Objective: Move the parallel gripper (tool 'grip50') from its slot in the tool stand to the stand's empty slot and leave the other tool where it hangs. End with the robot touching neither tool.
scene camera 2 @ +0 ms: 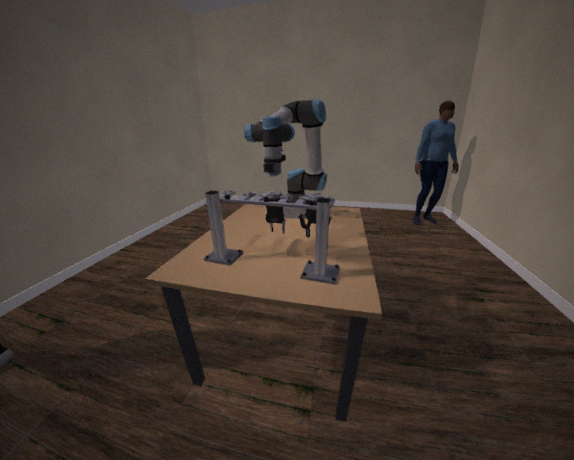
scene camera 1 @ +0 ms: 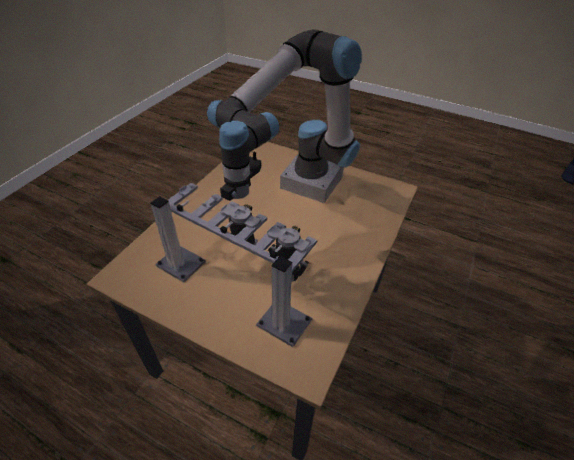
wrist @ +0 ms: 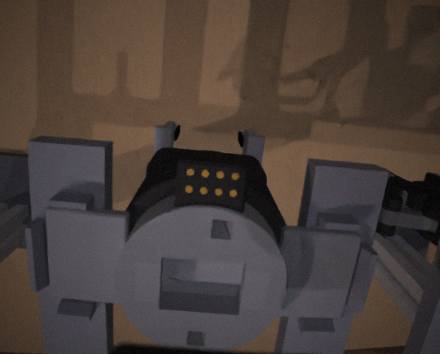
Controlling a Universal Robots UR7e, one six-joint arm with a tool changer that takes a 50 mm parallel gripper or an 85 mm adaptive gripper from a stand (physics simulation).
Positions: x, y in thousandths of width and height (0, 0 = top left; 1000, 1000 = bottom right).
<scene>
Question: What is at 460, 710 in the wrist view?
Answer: A parallel gripper.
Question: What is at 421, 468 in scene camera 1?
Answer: A parallel gripper.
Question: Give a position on an adaptive gripper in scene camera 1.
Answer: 504, 518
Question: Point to a tool stand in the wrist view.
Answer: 790, 555
</scene>
